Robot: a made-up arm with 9 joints.
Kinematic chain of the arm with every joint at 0, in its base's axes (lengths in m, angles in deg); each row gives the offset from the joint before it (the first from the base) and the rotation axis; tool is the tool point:
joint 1: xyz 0 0 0.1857 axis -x
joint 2: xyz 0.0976 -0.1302 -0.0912 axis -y
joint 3: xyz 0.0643 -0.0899 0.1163 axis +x
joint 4: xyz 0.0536 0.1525 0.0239 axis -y
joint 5: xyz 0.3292 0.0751 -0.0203 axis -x
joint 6: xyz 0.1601 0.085 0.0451 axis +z
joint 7: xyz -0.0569 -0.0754 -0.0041 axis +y
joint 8: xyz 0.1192 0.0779 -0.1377 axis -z
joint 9: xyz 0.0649 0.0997 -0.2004 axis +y
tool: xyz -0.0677 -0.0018 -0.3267
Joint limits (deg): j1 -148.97..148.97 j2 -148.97..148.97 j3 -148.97..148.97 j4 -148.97..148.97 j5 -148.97..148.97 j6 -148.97..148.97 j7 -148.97..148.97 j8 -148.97..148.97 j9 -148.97..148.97
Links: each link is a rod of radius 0.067 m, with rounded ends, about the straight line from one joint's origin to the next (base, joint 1, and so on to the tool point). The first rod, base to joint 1, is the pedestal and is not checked.
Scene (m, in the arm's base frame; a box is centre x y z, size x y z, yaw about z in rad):
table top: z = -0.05
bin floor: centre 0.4 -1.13 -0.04 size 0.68 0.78 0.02 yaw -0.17
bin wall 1: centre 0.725 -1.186 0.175 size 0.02 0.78 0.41 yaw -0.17
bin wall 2: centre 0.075 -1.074 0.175 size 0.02 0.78 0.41 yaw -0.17
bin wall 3: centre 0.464 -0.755 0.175 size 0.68 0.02 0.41 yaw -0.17
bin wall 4: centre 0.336 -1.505 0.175 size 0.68 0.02 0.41 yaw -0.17
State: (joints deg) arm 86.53 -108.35 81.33 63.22 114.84 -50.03 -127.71 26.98 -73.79
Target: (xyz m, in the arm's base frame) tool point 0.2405 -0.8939 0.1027
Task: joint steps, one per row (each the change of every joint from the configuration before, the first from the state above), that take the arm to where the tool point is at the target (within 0.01 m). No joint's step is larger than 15 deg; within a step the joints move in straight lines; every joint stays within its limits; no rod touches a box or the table.
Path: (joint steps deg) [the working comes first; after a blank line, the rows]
Joints at the target: 96.46 -114.46 68.41 47.95 137.56 -48.36 -148.97 38.21 -103.46
Straight joint move there: touches bin wall 1.

1: 13.34 4.69 -1.11 1.32 4.48 4.29 -0.63 8.50 -5.93
2: 13.34 4.68 -1.11 1.32 4.49 4.28 -0.63 8.50 -5.94
3: -8.37 -7.74 -5.35 -8.96 6.87 -3.45 -10.00 -2.89 -8.90
4: -8.38 -7.74 -5.35 -8.95 6.88 -3.45 -10.00 -2.88 -8.90

